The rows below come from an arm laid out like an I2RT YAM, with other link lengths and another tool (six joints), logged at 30 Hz.
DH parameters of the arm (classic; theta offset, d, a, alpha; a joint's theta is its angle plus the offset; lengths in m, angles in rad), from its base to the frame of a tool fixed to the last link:
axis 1: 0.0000 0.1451 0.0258 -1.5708
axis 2: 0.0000 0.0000 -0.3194 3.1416
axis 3: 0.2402 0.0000 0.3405 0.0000
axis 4: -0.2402 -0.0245 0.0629 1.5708
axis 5: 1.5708 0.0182 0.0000 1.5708
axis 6: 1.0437 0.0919 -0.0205 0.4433
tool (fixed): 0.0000 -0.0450 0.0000 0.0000
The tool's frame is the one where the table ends.
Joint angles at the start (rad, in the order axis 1, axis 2, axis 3, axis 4, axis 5, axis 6):
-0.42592 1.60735 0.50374 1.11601 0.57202 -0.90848
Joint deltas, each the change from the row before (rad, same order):
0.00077 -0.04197 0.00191 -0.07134 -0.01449 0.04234
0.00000 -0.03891 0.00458 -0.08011 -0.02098 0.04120
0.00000 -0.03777 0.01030 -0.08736 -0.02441 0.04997
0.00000 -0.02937 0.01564 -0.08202 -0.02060 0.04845
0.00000 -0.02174 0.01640 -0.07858 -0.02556 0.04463
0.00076 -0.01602 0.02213 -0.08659 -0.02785 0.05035
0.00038 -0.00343 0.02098 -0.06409 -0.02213 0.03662
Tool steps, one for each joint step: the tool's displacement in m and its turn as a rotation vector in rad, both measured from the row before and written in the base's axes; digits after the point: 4 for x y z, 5 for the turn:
-0.0018 0.0026 0.0079 0.03457 -0.01041 0.01521
-0.0018 0.0027 0.0067 0.03894 -0.00096 0.01979
-0.0009 0.0026 0.0078 0.04677 -0.00552 0.02126
0.0002 0.0018 0.0076 0.04616 -0.00587 0.01583
0.0005 0.0019 0.0058 0.04732 0.00039 0.01943
0.0014 0.0019 0.0056 0.05626 0.00357 0.01942
0.0022 0.0009 0.0033 0.04435 0.00686 0.01407

